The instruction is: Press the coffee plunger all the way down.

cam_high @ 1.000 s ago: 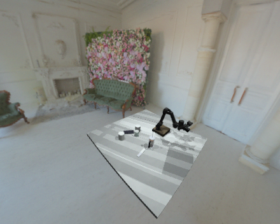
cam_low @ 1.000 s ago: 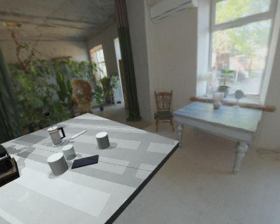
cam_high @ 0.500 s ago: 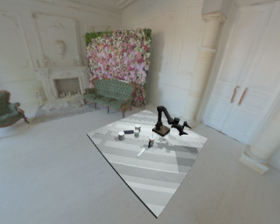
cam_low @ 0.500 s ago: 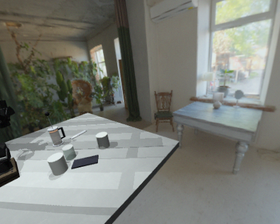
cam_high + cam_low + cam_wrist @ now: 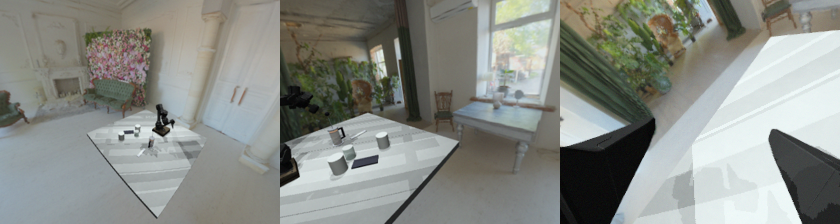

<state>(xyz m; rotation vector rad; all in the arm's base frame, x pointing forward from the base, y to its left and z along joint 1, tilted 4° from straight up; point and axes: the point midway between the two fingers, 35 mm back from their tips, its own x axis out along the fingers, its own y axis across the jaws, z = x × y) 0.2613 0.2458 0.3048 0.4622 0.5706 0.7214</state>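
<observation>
The coffee press is 200 mm below my gripper tip, 180 mm to the right of it and 50 mm ahead of it. Also, from my gripper tip: dark flat slab 590 mm to the right, 320 mm below, 10 mm ahead; then white flat bar 320 mm below, 200 mm to the right, 200 mm ahead.
</observation>
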